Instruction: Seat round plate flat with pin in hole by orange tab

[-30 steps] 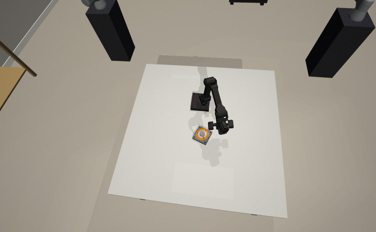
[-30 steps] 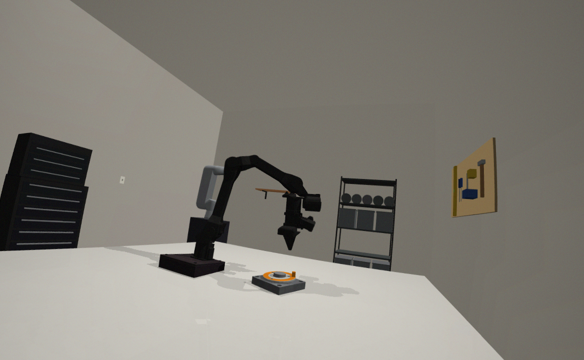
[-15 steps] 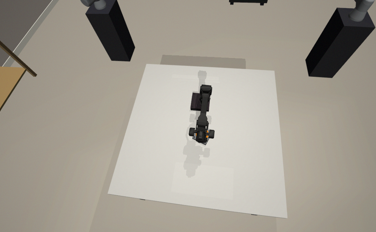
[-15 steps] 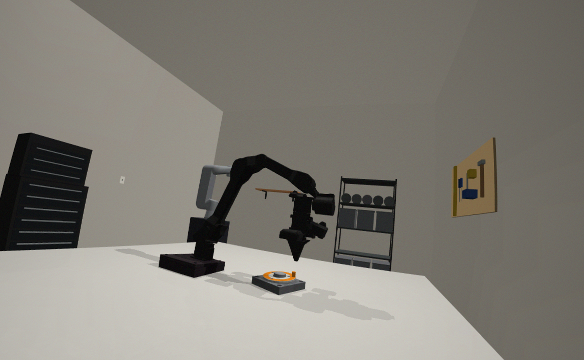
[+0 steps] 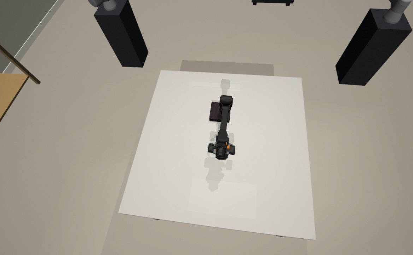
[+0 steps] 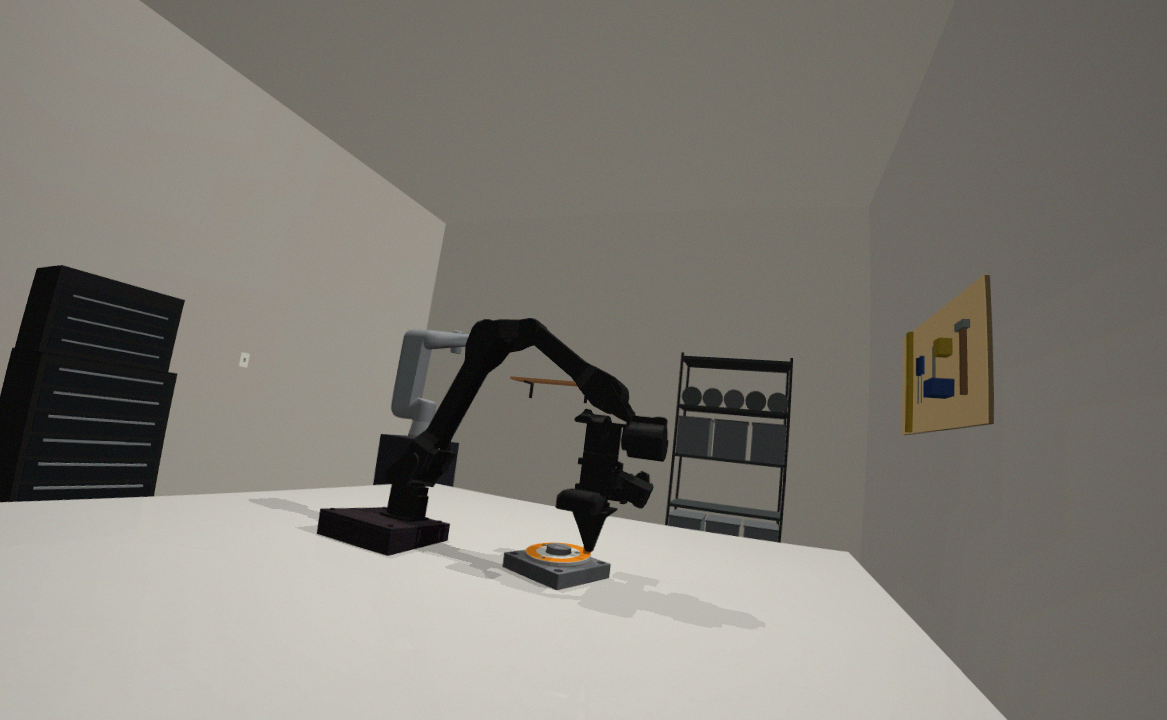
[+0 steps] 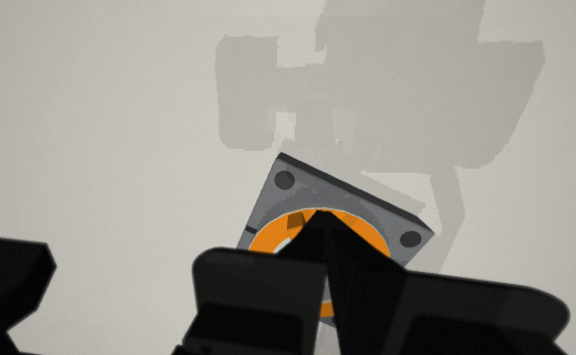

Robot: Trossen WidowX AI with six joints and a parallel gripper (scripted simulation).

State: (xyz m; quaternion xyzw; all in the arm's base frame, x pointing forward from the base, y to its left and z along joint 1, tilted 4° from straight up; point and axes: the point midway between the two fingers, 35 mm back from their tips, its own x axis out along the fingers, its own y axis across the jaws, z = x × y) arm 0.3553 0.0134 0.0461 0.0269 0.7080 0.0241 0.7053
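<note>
Right now the round plate is 3 cm behind my gripper tip, 1 cm to the left of it and 1 cm below it.
</note>
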